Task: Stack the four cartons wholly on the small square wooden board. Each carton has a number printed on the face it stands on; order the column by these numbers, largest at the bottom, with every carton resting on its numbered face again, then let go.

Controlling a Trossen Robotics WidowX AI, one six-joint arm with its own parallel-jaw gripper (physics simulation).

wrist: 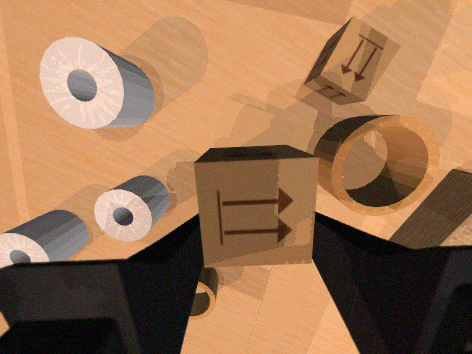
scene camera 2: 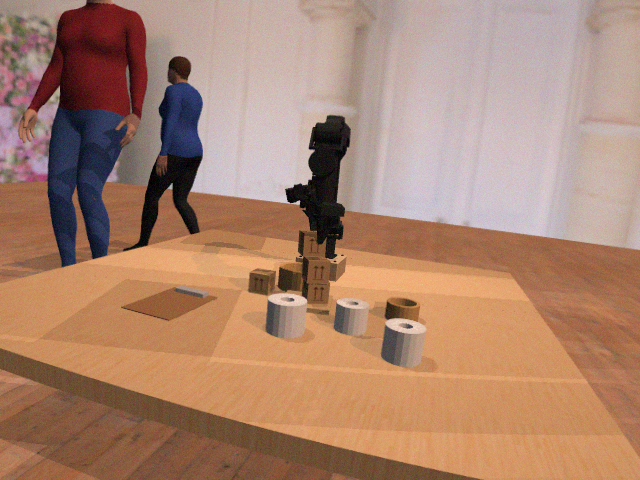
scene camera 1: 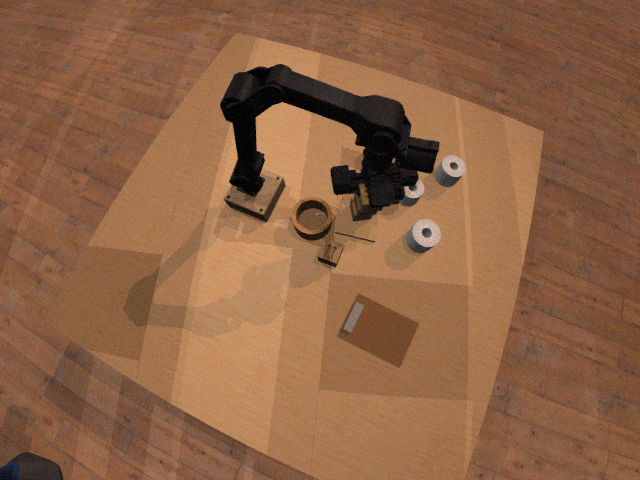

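Seen in the pictures: gripper, fingertip midpoint: (wrist: 253, 216) (scene camera 2: 316, 242); arm's base at its link origin: (scene camera 2: 325, 255) (scene camera 1: 250, 184).
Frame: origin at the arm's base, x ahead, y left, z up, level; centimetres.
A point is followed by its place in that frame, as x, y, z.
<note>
My gripper (scene camera 2: 321, 238) {33.4, 5.7, 10.4} (wrist: 253, 216) {33.4, 5.7, 10.4} is shut on a brown carton (scene camera 2: 309, 243) {37.0, 5.0, 10.5} (wrist: 257, 212) {34.0, 4.4, 12.7}, which hangs upright, directly over or nearly touching a column of two cartons. In the scene camera 2 view it sits a little left of the column. The column's upper carton (scene camera 2: 315, 270) {35.9, 6.8, 4.0} rests on the lower carton (scene camera 2: 317, 292) {34.8, 7.5, -1.6}, which stands on the square wooden board (scene camera 1: 355, 237) {34.0, -1.4, -4.8} (scene camera 2: 317, 311) {38.2, 8.8, -5.1}. The arm partly hides this column in the scene camera 1 view. A loose carton (scene camera 1: 330, 253) {29.6, -9.8, -0.3} (scene camera 2: 262, 281) {32.0, -8.0, -2.2} (wrist: 362, 60) {29.2, -9.3, -0.3} stands beside the board. The printed numbers are hidden.
A large wooden ring (scene camera 1: 295, 219) {17.0, -4.9, 0.2} (scene camera 2: 290, 277) {26.2, -2.5, -1.5} (wrist: 433, 160) {16.7, -5.1, 0.2} stands between the arm's base and the board. A smaller ring (scene camera 2: 402, 312) {34.8, 28.2, -2.8} and three white-topped rolls, one (scene camera 1: 419, 242) {50.7, 2.2, 1.2} (scene camera 2: 285, 319) {55.6, 6.9, -1.7} nearest the clipboard (scene camera 1: 385, 330) {51.5, -22.4, -5.5} (scene camera 2: 165, 305) {52.7, -22.8, -5.5}, stand around. Two people are behind the table.
</note>
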